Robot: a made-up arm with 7 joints.
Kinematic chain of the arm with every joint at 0, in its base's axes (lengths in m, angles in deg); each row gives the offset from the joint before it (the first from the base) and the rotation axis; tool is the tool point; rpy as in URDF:
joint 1: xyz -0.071 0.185 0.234 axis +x
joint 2: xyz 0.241 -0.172 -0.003 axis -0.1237 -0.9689 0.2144
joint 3: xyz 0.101 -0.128 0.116 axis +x
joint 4: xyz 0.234 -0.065 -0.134 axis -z
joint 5: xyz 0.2 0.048 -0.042 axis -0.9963 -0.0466 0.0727
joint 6: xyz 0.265 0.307 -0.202 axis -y
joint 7: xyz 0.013 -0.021 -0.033 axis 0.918 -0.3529 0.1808
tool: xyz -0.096 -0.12 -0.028 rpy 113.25 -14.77 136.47
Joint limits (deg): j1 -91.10..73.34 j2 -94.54..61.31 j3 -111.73..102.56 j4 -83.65..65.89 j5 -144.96..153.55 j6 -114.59..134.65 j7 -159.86..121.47
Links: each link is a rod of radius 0.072 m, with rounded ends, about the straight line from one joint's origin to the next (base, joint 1, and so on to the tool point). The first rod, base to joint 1, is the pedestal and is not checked.
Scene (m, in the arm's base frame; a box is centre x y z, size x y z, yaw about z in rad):
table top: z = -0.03
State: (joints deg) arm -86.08 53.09 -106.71 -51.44 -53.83 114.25 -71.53
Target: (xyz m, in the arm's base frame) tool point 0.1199 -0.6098 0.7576
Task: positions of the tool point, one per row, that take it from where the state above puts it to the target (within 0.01 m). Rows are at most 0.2 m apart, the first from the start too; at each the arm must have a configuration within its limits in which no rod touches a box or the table.
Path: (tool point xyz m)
1: 0.6499 0.0512 0.8389
2: 0.6069 -0.0990 0.8619
3: 0.5403 -0.2395 0.8662
4: 0.4540 -0.3646 0.8541
5: 0.3524 -0.4697 0.8291
6: 0.2395 -0.5519 0.7956
7: 0.1199 -0.6098 0.7576

